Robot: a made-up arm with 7 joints.
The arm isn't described. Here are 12 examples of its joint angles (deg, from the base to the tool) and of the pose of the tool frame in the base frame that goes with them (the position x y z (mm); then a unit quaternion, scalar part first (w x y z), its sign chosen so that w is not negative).
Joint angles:
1: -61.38 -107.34 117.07 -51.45 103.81 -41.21 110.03
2: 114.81 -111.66 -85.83 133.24 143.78 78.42 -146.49
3: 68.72 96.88 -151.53 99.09 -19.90 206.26 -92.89
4: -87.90 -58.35 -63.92 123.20 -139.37 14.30 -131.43
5: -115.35 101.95 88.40 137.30 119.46 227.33 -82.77
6: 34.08 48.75 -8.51 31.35 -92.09 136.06 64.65
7: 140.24 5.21 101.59 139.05 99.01 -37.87 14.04
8: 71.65 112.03 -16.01 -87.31 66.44 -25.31 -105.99
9: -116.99 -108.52 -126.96 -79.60 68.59 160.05 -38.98
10: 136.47 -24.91 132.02 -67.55 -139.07 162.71 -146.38
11: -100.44 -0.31 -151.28 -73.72 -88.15 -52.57 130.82
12: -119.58 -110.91 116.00 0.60 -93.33 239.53 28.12
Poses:
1: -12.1 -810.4 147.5 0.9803 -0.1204 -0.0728 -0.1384
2: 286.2 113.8 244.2 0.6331 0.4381 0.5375 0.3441
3: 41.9 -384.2 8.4 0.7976 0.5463 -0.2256 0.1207
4: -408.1 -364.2 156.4 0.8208 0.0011 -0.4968 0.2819
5: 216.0 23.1 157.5 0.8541 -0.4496 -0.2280 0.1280
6: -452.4 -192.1 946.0 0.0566 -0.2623 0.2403 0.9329
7: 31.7 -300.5 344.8 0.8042 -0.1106 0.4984 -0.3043
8: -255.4 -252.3 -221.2 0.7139 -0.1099 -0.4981 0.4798
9: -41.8 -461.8 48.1 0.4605 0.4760 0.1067 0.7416
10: 70.7 437.7 760.6 0.4048 0.1150 0.1870 0.8876
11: 112.7 -404.1 773.8 0.4098 -0.2683 0.7262 0.4825
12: -444.8 -526.7 49.2 0.7482 -0.2378 0.2700 0.5575
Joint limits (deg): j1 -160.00..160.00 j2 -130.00..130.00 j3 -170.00..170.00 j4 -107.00..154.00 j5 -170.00..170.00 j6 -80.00..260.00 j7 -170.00..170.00
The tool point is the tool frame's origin. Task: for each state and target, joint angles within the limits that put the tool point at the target. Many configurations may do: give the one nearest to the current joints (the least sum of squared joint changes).
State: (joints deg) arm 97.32 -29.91 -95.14 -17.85 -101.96 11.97 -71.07
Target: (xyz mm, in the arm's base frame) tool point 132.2 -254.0 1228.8
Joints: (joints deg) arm 119.07 23.23 -97.06 3.14 -95.50 3.96 -71.07
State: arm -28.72 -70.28 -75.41 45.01 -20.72 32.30 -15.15
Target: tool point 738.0 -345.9 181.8
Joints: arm 5.48 -82.26 -53.74 69.18 -18.10 34.21 -15.15
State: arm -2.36 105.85 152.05 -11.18 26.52 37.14 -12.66
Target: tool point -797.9 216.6 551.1
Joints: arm -21.44 92.74 159.51 -27.61 24.27 46.34 -12.66
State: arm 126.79 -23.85 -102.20 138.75 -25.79 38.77 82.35
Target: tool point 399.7 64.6 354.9
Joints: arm 121.48 8.77 -115.28 150.15 -24.99 29.96 82.35
